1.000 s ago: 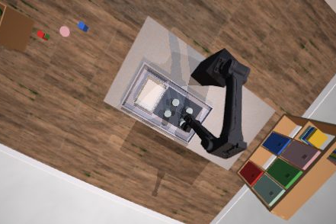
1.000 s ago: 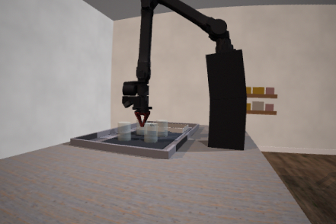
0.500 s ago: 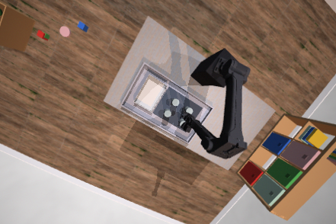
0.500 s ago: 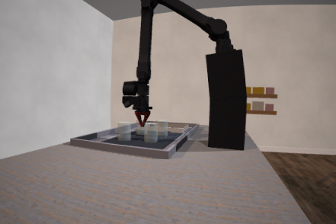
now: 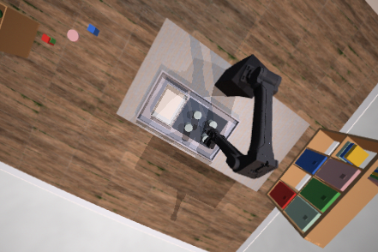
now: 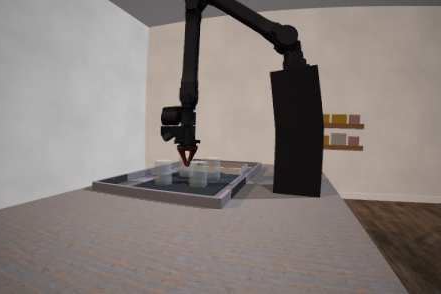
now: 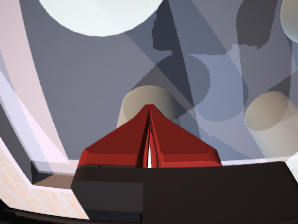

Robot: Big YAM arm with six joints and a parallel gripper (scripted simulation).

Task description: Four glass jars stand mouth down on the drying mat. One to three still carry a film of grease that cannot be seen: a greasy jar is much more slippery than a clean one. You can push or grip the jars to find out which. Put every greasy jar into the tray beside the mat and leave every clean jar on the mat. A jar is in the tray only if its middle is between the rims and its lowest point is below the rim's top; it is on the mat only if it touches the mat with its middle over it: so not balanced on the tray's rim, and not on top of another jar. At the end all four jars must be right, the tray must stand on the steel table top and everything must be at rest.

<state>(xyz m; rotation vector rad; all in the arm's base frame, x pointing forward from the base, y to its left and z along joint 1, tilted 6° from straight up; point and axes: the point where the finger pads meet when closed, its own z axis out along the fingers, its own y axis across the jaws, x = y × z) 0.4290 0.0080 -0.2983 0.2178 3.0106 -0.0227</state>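
Now: hand 80 mm to the left of the dark drying mat and 80 mm above it. Also, from my hand: pale tray 50 mm behind, 390 mm to the right, 70 mm below.
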